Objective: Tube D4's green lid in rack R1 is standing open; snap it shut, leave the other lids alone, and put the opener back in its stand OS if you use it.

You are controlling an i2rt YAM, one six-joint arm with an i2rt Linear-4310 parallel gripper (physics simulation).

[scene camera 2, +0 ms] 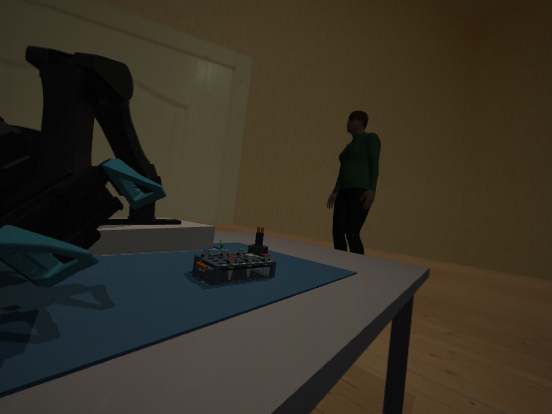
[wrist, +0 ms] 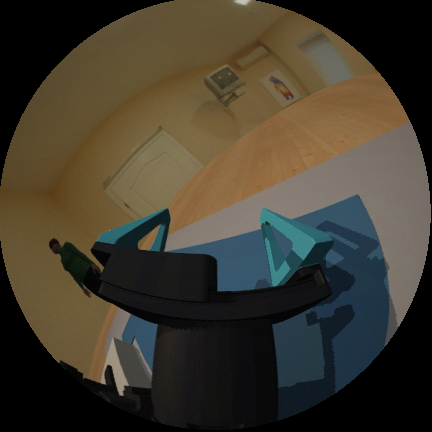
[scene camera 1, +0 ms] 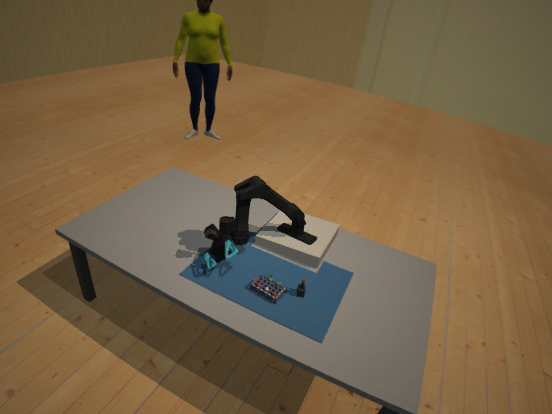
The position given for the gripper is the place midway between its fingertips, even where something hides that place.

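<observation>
The gripper (scene camera 2: 133, 219), (wrist: 214, 212): open, holding nothing.
</observation>
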